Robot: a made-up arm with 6 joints. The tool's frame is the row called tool. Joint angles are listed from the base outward. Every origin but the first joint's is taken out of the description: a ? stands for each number. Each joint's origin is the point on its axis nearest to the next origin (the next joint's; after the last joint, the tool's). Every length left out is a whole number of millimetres.
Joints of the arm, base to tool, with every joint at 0 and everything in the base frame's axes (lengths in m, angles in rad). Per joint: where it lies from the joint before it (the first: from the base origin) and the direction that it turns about. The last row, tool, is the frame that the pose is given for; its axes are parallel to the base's.
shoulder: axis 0 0 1 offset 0.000 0.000 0.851
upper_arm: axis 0 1 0 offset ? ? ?
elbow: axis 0 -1 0 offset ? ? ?
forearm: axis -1 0 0 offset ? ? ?
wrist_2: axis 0 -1 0 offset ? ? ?
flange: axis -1 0 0 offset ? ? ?
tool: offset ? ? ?
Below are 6 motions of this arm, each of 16 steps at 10 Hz.
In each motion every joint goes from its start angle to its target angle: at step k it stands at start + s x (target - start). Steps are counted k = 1, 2, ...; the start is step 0. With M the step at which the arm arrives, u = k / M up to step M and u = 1 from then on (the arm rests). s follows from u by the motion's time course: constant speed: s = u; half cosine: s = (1 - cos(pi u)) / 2; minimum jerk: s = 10 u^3 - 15 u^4 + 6 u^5.
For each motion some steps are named. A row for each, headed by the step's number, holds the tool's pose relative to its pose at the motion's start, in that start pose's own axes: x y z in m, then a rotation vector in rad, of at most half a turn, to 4 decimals.
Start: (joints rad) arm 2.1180 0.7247 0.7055 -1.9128 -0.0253 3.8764
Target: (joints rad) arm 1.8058 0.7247 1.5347 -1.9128 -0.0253 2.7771
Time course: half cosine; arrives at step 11
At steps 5, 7, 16:
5: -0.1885 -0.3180 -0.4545 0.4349 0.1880 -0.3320
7: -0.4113 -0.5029 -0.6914 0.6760 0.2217 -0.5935
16: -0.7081 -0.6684 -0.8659 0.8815 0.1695 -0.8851

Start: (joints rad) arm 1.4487 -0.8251 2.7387 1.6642 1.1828 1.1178
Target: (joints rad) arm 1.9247 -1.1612 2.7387 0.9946 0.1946 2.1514
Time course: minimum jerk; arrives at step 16
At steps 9, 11, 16:
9: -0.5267 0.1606 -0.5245 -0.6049 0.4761 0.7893
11: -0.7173 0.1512 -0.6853 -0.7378 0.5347 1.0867
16: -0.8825 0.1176 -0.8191 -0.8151 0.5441 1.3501

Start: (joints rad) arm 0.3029 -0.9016 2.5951 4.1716 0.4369 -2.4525
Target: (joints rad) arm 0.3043 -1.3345 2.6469 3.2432 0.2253 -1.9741
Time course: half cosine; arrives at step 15
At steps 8, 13, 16:
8: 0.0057 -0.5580 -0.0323 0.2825 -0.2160 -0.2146
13: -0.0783 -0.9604 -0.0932 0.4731 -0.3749 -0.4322
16: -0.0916 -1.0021 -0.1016 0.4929 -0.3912 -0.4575

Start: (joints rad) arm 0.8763 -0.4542 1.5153 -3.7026 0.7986 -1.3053
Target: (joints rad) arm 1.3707 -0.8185 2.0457 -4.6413 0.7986 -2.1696
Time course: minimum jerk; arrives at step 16
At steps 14, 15, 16:
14: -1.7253 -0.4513 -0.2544 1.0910 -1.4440 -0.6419
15: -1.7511 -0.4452 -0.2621 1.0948 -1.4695 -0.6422
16: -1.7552 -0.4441 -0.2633 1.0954 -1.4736 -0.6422

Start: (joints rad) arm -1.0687 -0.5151 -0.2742 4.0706 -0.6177 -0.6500
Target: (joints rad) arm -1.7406 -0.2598 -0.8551 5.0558 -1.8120 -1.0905
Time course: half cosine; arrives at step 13
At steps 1, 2, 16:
1: -0.0024 0.0027 0.0175 -0.0046 -0.0060 -0.0119
2: -0.0114 0.0108 0.0687 -0.0156 -0.0248 -0.0481
16: -0.7845 0.1053 0.8471 0.7929 -0.5567 -0.8350

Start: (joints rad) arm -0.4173 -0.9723 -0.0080 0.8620 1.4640 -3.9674
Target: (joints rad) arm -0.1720 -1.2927 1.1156 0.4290 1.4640 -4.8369
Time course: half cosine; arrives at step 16
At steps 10, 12, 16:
10: 0.2172 -0.2415 -1.4473 -0.0319 0.7850 -0.4680
12: 0.1033 -0.4239 -1.7650 -0.0573 0.9119 -0.6559
16: -0.0483 -0.6210 -2.0124 -0.0939 0.9943 -0.8451

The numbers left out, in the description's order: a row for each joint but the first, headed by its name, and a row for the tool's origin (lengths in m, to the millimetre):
upper_arm: 0.188 0.000 0.000
elbow: 0.000 0.000 1.282
forearm: 1.268 0.000 0.226
wrist_2: 0.000 0.000 0.000
flange: 0.113 0.000 0.000
tool: 0.000 0.000 0.000

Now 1 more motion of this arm.
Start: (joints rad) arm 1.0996 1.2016 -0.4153 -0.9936 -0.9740 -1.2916
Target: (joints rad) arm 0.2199 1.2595 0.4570 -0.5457 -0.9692 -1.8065
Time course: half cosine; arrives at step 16
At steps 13, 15, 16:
13: -1.4969 0.3357 0.9452 0.4095 0.4683 0.7006
15: -1.5922 0.2974 1.0921 0.4671 0.4986 0.7649
16: -1.6037 0.2917 1.1114 0.4748 0.5024 0.7732

